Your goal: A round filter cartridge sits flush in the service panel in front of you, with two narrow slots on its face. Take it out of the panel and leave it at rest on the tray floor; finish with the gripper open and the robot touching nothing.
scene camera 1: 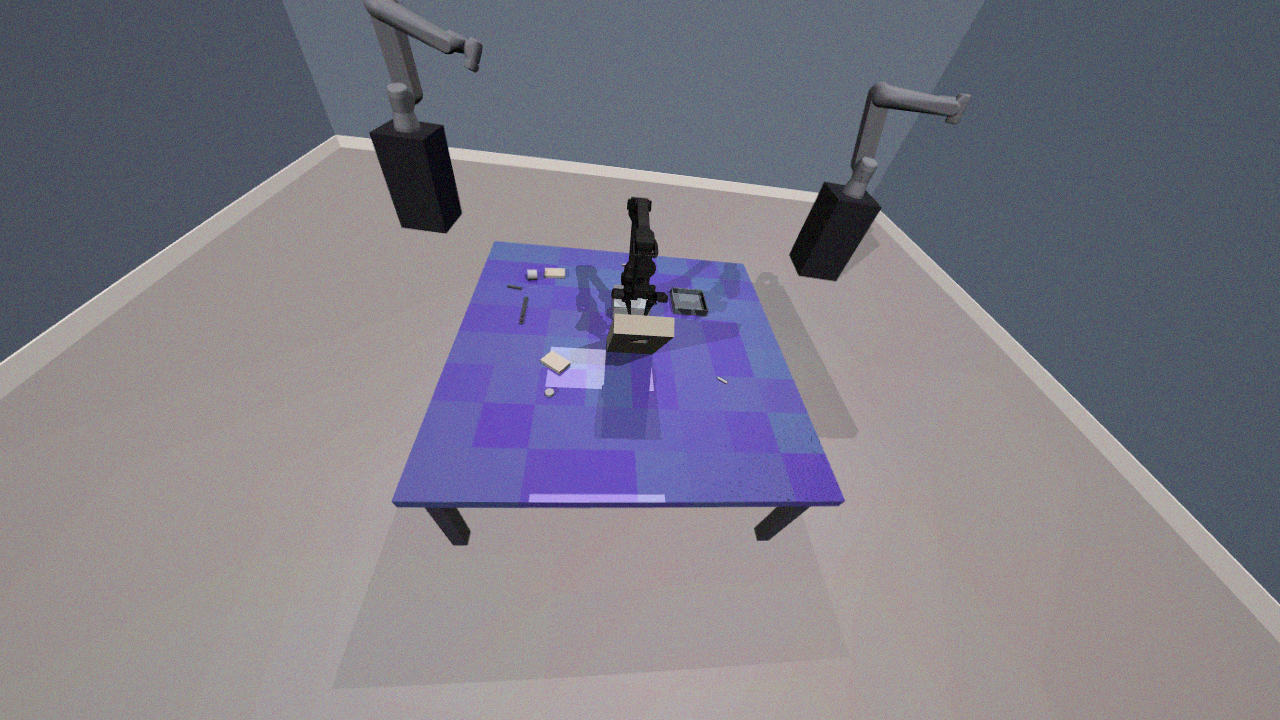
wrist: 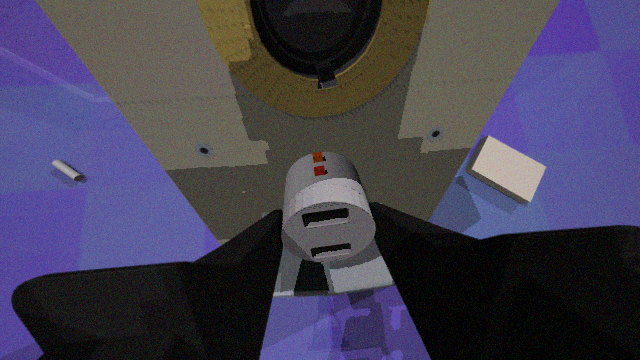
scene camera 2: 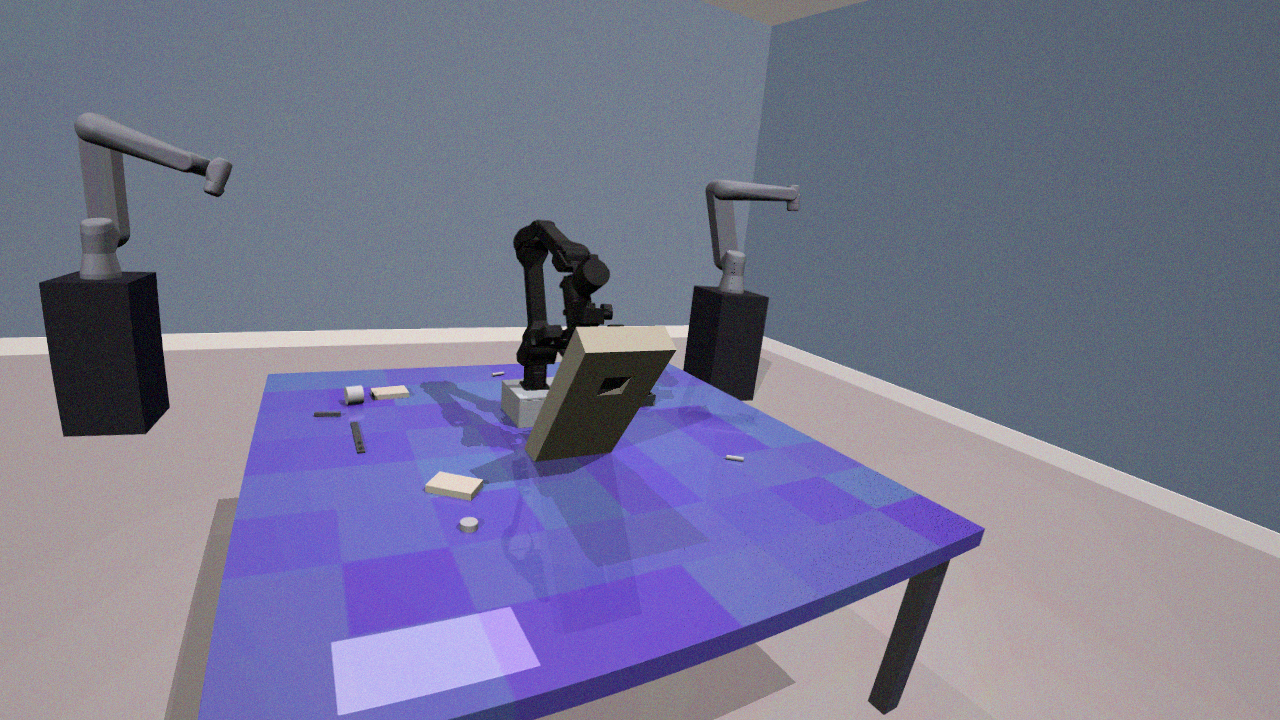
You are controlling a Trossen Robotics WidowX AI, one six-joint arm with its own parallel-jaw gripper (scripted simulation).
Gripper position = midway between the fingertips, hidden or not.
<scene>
I see my gripper (scene camera 1: 637, 320), a beige block (scene camera 2: 462, 487), a tan service panel (scene camera 1: 640, 334) and a dark tray (scene camera 1: 686, 301).
My gripper shows as well in the wrist view (wrist: 325, 214). The beige block shows as well in the wrist view (wrist: 507, 170). The tan service panel is seen too in the wrist view (wrist: 226, 104).
</scene>
